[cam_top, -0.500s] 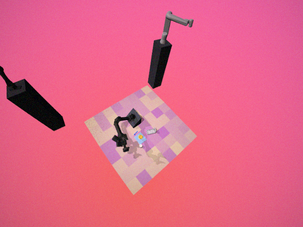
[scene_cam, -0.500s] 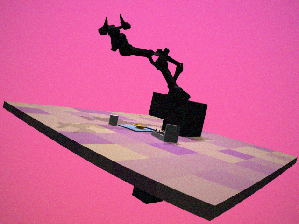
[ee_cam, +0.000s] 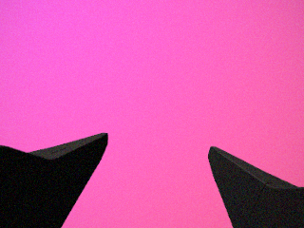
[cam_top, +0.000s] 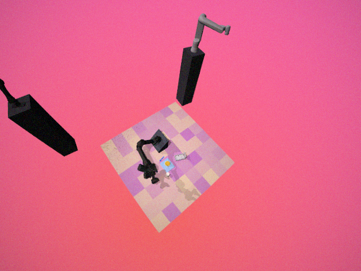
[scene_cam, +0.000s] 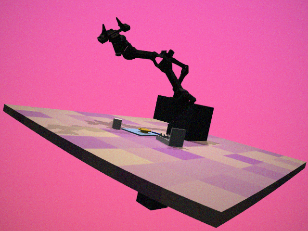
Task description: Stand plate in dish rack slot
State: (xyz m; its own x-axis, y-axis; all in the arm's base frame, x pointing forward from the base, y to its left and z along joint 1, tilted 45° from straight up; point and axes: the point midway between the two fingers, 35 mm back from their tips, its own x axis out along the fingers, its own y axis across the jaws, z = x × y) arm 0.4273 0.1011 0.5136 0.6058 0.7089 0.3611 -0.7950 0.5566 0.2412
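The yellow plate is 530 mm below my gripper tip, 230 mm to the left of it and 200 mm behind it. Round my gripper tip: small pale cup (530 mm below, 160 mm to the left, 80 mm behind); grey dish rack (530 mm below, 420 mm to the left, 200 mm behind); blue mat (550 mm below, 220 mm to the left, 190 mm behind).
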